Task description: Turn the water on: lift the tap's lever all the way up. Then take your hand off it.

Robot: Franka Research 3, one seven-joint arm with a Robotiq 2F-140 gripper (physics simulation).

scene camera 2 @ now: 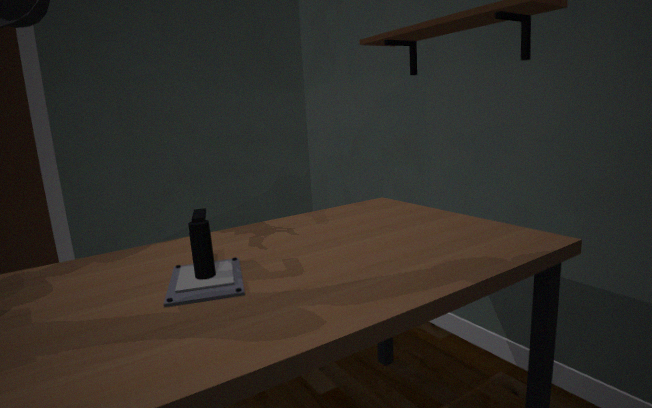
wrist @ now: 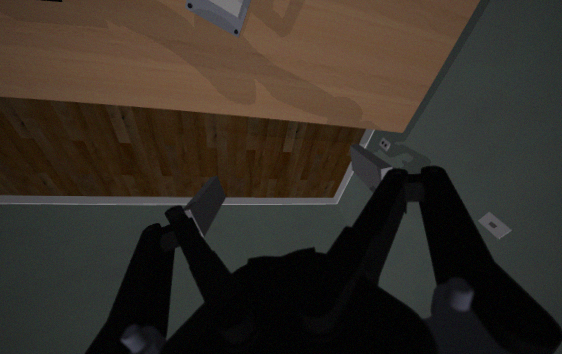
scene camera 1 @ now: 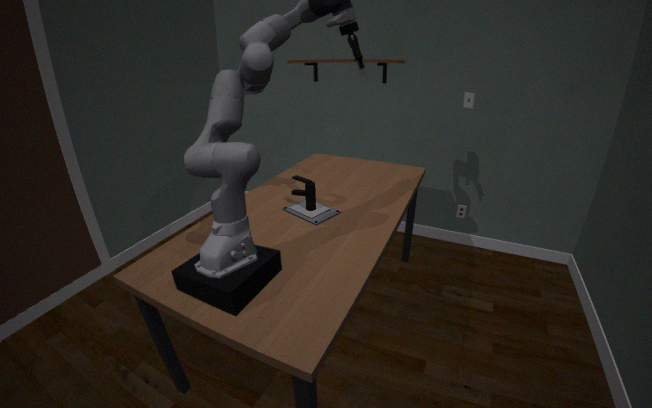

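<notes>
The black tap [scene camera 1: 310, 196] [scene camera 2: 202, 250] stands upright on a square grey base plate [scene camera 1: 316, 220] [scene camera 2: 204, 296] [wrist: 239, 25] with a paler plate on it. Its lever [scene camera 1: 302, 179] [scene camera 2: 199, 215] points out from the top of the body, its free end tilted somewhat upward, above the short spout [scene camera 1: 299, 192]. In the wrist view part of the base plate shows at the top edge; the lever does not show there. My gripper [scene camera 1: 362, 70] [wrist: 284, 172] is open with nothing between its fingers. It is high above the table, far from the tap and not touching it.
The wooden table [scene camera 1: 280, 295] [scene camera 2: 350, 310] [wrist: 150, 75] carries the tap and the arm's black base block [scene camera 1: 215, 290]. A wall shelf [scene camera 1: 340, 61] [scene camera 2: 450, 25] shows behind the gripper in the first scene view. A light switch [scene camera 1: 468, 100] [wrist: 494, 225] and an outlet [scene camera 1: 461, 211] [wrist: 384, 144] are on the wall.
</notes>
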